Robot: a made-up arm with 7 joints.
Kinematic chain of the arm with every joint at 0, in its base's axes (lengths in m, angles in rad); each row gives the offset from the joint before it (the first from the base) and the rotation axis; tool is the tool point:
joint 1: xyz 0 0 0.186 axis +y
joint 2: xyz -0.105 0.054 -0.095 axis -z
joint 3: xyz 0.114 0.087 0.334 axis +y
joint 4: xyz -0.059 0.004 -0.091 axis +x
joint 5: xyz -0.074 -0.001 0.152 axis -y
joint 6: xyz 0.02 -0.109 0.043 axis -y
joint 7: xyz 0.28 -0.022 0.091 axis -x
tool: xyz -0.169 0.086 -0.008
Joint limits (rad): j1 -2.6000..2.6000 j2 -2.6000..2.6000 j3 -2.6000..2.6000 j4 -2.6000..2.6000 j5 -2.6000..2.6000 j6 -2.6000..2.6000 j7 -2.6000..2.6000
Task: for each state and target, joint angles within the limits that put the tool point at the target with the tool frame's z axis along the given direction. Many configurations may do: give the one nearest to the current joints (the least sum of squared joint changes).
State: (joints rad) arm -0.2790 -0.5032 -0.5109 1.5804 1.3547 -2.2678 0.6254
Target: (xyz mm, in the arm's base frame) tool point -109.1 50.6 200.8 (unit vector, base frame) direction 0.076 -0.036 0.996
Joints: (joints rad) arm -0.5942 -0.3617 -0.0190 1.4887 1.2826 -2.3567 0.8463
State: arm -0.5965 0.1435 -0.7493 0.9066 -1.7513 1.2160 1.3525
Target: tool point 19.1 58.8 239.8 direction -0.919 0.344 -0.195
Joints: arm -1.3258 0.3324 -0.4009 1.4248 -2.0679 0.8388 1.7118
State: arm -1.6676 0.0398 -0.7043 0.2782 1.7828 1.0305 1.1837
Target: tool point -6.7 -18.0 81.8 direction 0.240 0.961 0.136
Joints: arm -1.1468 0.1673 -1.3184 0.4758 1.8128 1.0695 0.9799
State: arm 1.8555 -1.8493 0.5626 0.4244 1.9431 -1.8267 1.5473
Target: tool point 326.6 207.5 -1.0 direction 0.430 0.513 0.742
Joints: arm 1.9845 -1.2485 1.3174 0.2037 2.1625 -1.2970 1.5207
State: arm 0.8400 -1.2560 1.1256 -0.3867 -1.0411 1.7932 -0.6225
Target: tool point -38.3 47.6 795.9 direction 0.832 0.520 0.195
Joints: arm 0.3171 -2.0810 0.7190 -0.4207 -0.7733 2.3431 -1.3495
